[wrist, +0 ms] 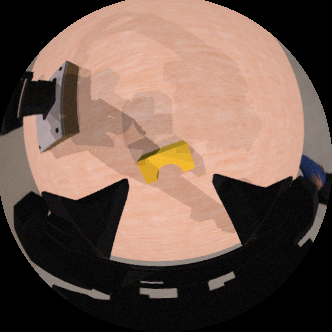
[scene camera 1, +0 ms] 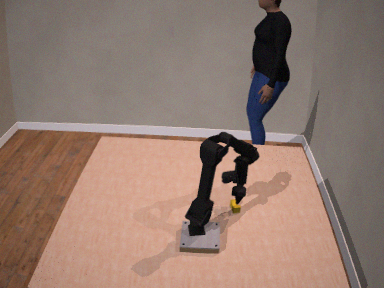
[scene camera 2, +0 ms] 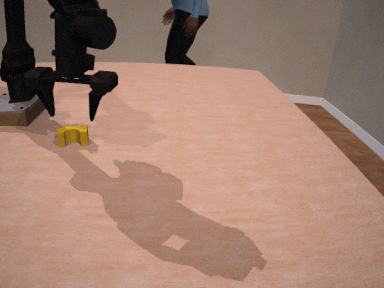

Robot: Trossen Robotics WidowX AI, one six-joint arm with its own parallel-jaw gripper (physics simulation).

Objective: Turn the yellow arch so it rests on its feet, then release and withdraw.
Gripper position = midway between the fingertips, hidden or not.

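My gripper [scene camera 2: 72,118] is visible, also as the gripper [wrist: 171,180]. A yellow arch [wrist: 178,153] is present as well.
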